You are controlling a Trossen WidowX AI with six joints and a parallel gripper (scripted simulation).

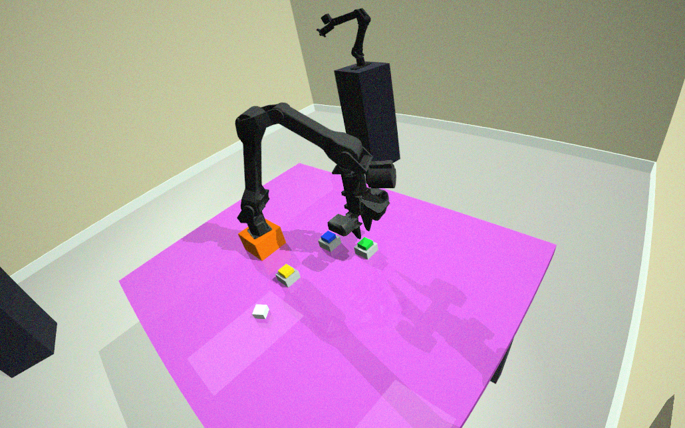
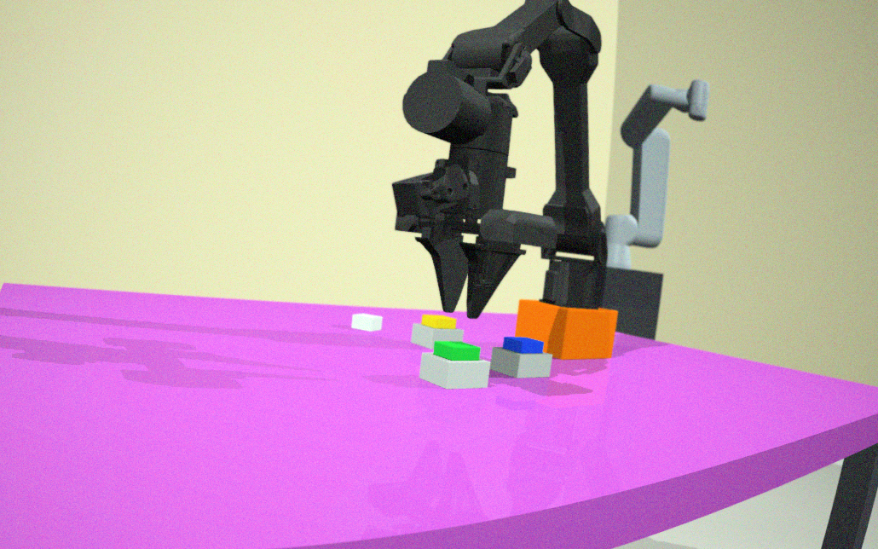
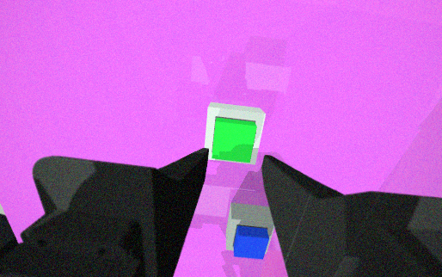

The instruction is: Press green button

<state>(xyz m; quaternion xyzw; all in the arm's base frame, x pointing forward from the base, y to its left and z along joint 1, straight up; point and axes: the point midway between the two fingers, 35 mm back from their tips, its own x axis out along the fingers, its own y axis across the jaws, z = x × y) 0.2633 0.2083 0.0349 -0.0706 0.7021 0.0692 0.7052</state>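
Right now my gripper tip is 3 cm above the green button. The rest, counted from my gripper tip: yellow button: 8 cm behind, 22 cm to the right, 3 cm below; blue button: 11 cm behind, 6 cm to the right, 3 cm below; white block: 2 cm behind, 34 cm to the right, 6 cm below.
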